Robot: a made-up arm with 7 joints. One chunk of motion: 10 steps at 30 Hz.
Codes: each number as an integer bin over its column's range. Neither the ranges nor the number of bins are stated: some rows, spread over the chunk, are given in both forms.
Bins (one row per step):
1: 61 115 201 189 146 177 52
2: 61 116 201 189 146 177 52
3: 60 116 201 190 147 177 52
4: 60 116 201 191 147 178 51
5: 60 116 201 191 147 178 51
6: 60 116 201 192 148 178 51
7: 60 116 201 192 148 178 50
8: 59 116 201 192 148 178 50
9: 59 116 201 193 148 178 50
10: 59 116 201 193 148 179 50
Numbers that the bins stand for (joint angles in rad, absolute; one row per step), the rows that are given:
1: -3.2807 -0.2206 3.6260 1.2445 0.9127 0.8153 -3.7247
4: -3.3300 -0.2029 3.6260 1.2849 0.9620 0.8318 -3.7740
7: -3.3300 -0.2029 3.6260 1.3052 1.0113 0.8318 -3.8233
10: -3.3793 -0.2029 3.6260 1.3254 1.0113 0.8482 -3.8233
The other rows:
2: -3.2807 -0.2029 3.6260 1.2445 0.9127 0.8153 -3.7247
3: -3.3300 -0.2029 3.6260 1.2647 0.9620 0.8153 -3.7247
5: -3.3300 -0.2029 3.6260 1.2849 0.9620 0.8318 -3.7740
6: -3.3300 -0.2029 3.6260 1.3052 1.0113 0.8318 -3.7740
8: -3.3793 -0.2029 3.6260 1.3052 1.0113 0.8318 -3.8233
9: -3.3793 -0.2029 3.6260 1.3254 1.0113 0.8318 -3.8233

